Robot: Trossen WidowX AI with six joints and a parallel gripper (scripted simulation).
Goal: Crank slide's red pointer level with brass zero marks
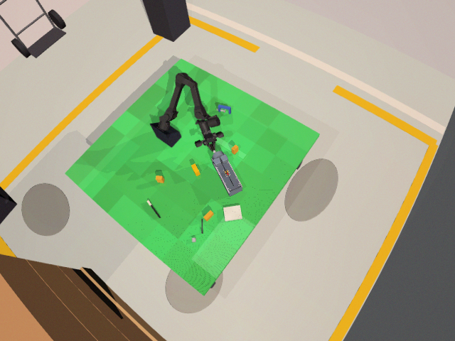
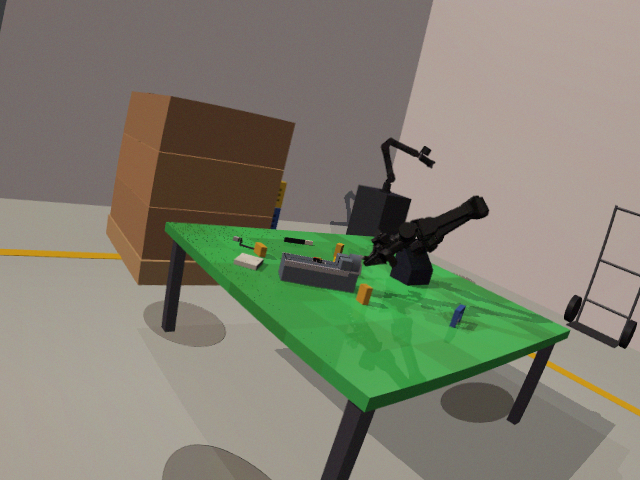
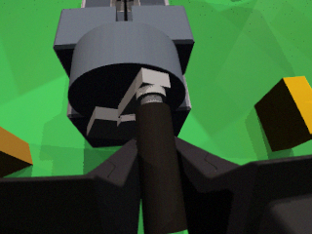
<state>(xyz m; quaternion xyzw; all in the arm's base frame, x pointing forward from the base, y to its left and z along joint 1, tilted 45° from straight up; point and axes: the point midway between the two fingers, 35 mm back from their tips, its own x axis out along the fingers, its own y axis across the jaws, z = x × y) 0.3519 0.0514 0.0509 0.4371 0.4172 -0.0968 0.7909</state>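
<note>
Right now my gripper tip is 1 cm past the dark handle, 1 cm to the right of it and 2 cm below it. Also, from my gripper tip: blue bracket: 17 cm behind, 34 cm to the left, 6 cm below; red pointer: 16 cm ahead, 8 cm to the right, 1 cm below; white pad: 31 cm ahead, 25 cm to the right, 8 cm below.
</note>
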